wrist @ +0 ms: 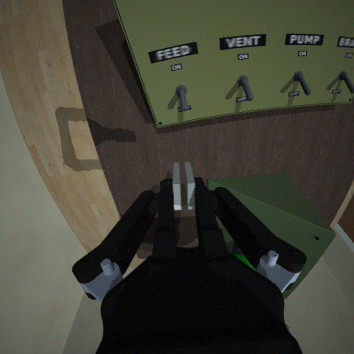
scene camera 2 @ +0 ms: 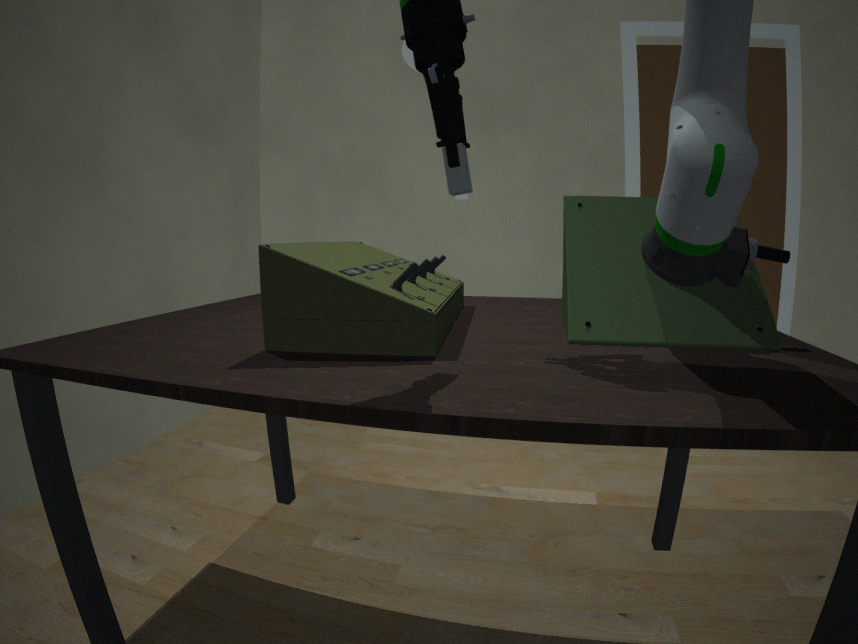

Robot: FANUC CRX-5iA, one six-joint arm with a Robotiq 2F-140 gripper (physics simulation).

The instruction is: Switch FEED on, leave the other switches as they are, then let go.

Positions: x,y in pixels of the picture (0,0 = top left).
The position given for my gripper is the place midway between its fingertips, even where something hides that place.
my gripper: wrist 181,171; scene camera 2 460,193
same spot on olive-green switch box: [wrist: 207,56] = [scene camera 2: 373,273]
